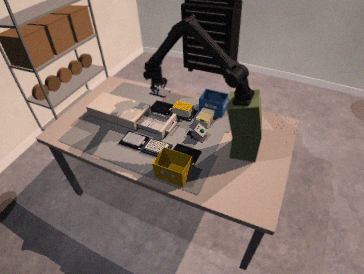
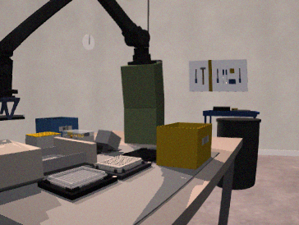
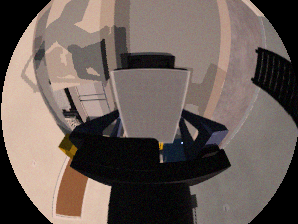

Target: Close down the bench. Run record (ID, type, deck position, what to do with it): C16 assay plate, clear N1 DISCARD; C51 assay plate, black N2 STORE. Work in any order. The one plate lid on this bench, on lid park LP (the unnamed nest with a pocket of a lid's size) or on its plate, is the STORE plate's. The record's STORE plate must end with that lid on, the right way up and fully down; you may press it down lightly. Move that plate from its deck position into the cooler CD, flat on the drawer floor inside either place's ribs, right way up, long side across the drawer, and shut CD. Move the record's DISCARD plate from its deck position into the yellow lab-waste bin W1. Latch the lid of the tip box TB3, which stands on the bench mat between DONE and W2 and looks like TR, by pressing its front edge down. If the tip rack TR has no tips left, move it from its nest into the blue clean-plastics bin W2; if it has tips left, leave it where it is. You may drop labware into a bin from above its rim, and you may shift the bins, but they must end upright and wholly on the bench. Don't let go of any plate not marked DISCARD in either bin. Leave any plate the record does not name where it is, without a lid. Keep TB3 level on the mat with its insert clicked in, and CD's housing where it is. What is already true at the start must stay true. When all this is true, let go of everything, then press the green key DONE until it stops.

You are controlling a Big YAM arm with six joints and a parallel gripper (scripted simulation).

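Right now the black plate is right at my hand. The rest, counted from my hand: black nest N2: 140 mm below; yellow-topped tip rack TR: 180 mm behind, 10 mm to the right, 90 mm below; clear plate lid: right at my hand.
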